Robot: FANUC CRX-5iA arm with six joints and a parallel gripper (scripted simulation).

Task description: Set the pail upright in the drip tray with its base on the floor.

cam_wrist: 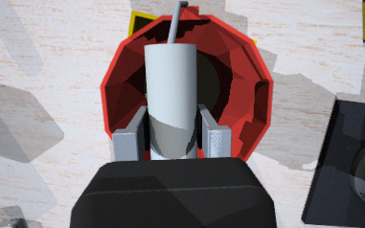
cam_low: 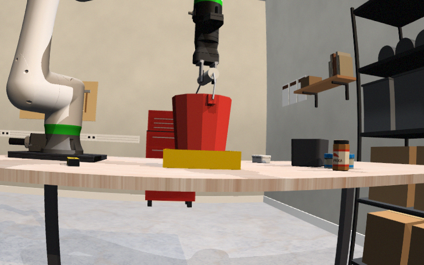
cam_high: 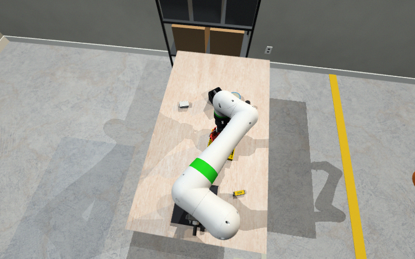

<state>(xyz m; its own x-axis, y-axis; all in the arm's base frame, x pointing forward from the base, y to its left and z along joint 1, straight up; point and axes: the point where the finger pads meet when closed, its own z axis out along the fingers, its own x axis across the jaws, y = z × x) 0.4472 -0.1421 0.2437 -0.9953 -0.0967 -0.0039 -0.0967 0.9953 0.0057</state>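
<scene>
Right now the red pail is 9 cm below my hand and 1 cm behind it. The rest, counted from my hand: small grey block (34 cm to the left, 32 cm ahead, 24 cm below); then spice jar (34 cm ahead, 22 cm below, 18 cm to the right); then yellow drip tray (25 cm below, 1 cm behind).
</scene>
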